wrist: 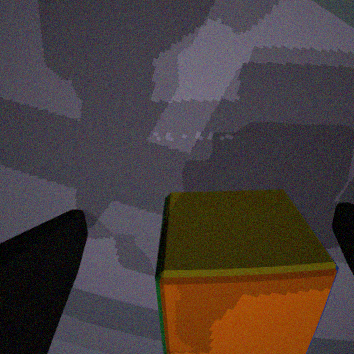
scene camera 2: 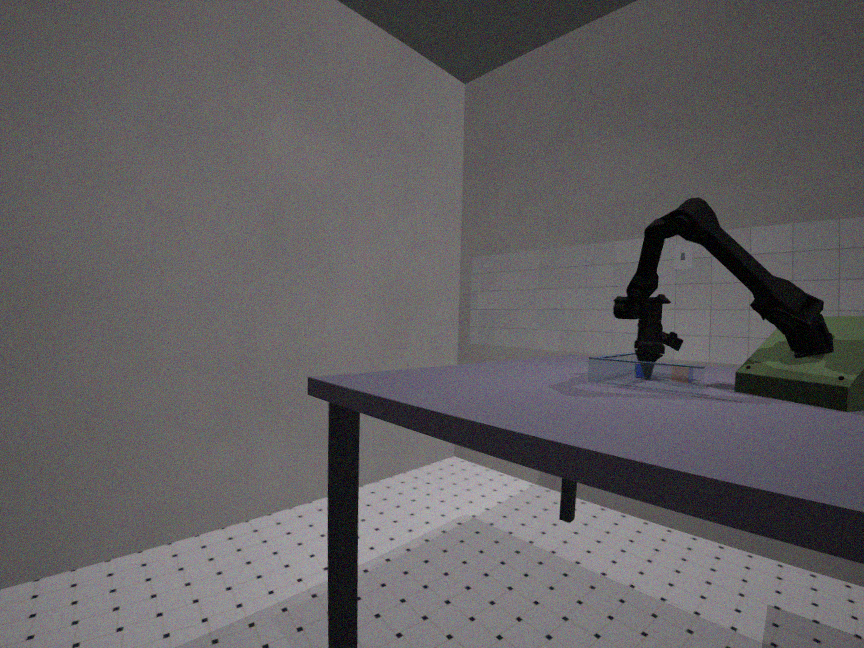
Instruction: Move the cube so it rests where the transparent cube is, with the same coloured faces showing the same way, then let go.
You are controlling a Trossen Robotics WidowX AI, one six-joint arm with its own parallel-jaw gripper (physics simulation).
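Where they show: gripper, between the fingertips: [wrist: 212, 219]; arm's base, origin of its link: [scene camera 2: 813, 346].
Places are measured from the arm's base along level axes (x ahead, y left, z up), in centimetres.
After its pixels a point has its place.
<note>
The cube [scene camera 2: 638, 371] [wrist: 245, 280] stands on the table inside a low clear-walled bin. In the wrist view its olive-yellow face is on the far side, its orange face is toward the bottom edge, and thin green and blue edges show at left and right. My gripper [scene camera 2: 647, 376] @(z -10.8, x 35.7, y -0.3 cm) [wrist: 212, 219] @(z -10.8, x 35.7, y -0.3 cm) points down and is open, with the cube between the fingers in the wrist view, nearer the right finger. In the scene view one finger partly hides the cube's blue side. A faint orange see-through block, the transparent cube [scene camera 2: 680, 375], shows to the right in the bin.
The clear bin [scene camera 2: 604, 370] @(z -7.5, x 34.5, y 22.7 cm) has low, thin walls around the gripper and both cubes. A green sloped block [scene camera 2: 788, 388] @(z -8.3, x 2.5, y 8.3 cm) stands under the arm's base at the right. The purple-grey table [scene camera 2: 488, 397] @(z -10.8, x 36.3, y 57.4 cm) has its near edge toward the scene camera. Arm shadows cross the surface in the wrist view.
</note>
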